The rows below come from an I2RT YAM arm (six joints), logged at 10 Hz.
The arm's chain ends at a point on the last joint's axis. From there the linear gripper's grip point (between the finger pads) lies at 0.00 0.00 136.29 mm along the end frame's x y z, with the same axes.
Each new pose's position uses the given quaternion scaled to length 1; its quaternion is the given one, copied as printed.
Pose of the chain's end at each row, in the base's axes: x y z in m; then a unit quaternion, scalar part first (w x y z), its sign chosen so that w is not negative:
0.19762 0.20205 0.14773 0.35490 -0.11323 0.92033 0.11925
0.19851 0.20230 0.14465 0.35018 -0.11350 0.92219 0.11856
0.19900 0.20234 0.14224 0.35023 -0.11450 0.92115 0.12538
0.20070 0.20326 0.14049 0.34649 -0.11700 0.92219 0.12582
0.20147 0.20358 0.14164 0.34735 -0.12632 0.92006 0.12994
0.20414 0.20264 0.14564 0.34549 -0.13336 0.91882 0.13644
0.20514 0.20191 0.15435 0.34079 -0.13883 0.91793 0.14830
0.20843 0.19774 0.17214 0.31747 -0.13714 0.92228 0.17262
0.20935 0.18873 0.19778 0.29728 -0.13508 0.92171 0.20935
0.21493 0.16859 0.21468 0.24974 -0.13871 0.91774 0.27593
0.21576 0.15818 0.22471 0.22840 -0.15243 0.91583 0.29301
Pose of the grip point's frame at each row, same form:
0.28297 0.24292 0.04965 0.35490 -0.11323 0.92033 0.11925
0.28287 0.24294 0.04562 0.35018 -0.11350 0.92219 0.11856
0.28302 0.24475 0.04367 0.35023 -0.11450 0.92115 0.12538
0.28378 0.24594 0.04124 0.34649 -0.11700 0.92219 0.12582
0.28411 0.24813 0.04284 0.34735 -0.12632 0.92006 0.12994
0.28571 0.24937 0.04696 0.34549 -0.13336 0.91882 0.13644
0.28480 0.25191 0.05571 0.34079 -0.13883 0.91793 0.14830
0.28179 0.25300 0.07145 0.31747 -0.13714 0.92228 0.17262
0.27633 0.25227 0.09753 0.29728 -0.13508 0.92171 0.20935
0.26697 0.24706 0.11614 0.24974 -0.13871 0.91774 0.27593
0.26060 0.24082 0.12604 0.22840 -0.15243 0.91583 0.29301

